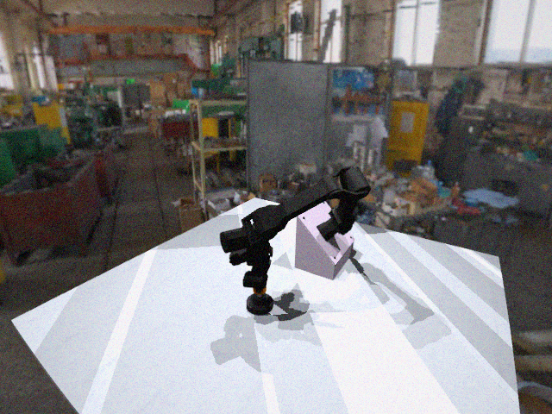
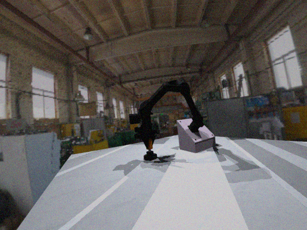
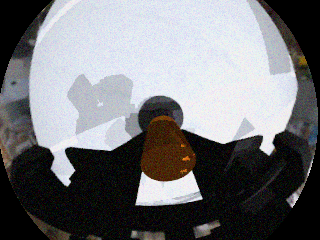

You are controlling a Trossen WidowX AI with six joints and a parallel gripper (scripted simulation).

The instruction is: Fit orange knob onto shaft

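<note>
Right now my gripper tip is 30 mm below the orange knob. From my gripper tip the other things lie so: round black pedestal (40 mm below).
</note>
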